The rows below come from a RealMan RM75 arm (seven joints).
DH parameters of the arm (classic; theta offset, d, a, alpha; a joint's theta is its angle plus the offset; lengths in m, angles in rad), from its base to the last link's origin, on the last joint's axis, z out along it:
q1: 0 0.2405 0 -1.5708
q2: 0 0 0 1.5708
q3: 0 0.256 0 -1.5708
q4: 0 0 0 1.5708
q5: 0 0.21 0 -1.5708
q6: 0 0 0 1.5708
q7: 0 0.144 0 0
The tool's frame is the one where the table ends.
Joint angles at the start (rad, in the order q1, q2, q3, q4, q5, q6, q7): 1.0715 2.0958 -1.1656 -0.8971 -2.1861 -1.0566 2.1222
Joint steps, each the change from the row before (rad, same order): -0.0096 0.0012 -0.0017 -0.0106 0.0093 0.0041 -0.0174; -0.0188 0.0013 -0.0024 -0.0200 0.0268 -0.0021 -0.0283; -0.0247 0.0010 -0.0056 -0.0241 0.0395 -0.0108 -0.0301; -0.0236 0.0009 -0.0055 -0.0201 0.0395 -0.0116 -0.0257; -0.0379 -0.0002 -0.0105 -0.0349 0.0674 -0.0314 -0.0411; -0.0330 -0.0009 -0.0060 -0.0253 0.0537 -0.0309 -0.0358; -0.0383 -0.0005 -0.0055 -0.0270 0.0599 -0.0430 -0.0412; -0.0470 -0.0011 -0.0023 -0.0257 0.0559 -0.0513 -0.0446; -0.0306 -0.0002 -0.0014 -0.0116 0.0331 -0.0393 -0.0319; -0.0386 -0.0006 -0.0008 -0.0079 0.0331 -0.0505 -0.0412; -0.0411 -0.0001 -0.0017 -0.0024 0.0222 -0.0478 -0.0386
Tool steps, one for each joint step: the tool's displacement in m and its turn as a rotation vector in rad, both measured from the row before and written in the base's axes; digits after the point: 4 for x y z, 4 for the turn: 0.0004 -0.0004 0.0013 0.0083 0.0043 0.0146; 0.0004 -0.0021 0.0024 0.0045 0.0159 0.0225; 0.0008 -0.0041 0.0023 -0.0051 0.0230 0.0238; 0.0012 -0.0042 0.0018 -0.0081 0.0242 0.0186; 0.0010 -0.0087 0.0033 -0.0224 0.0382 0.0365; 0.0027 -0.0075 0.0029 -0.0202 0.0295 0.0291; 0.0037 -0.0098 0.0031 -0.0280 0.0327 0.0354; 0.0080 -0.0109 0.0037 -0.0285 0.0294 0.0326; 0.0064 -0.0080 0.0014 -0.0233 0.0152 0.0232; 0.0102 -0.0099 0.0009 -0.0290 0.0125 0.0258; 0.0130 -0.0099 -0.0004 -0.0282 0.0053 0.0168
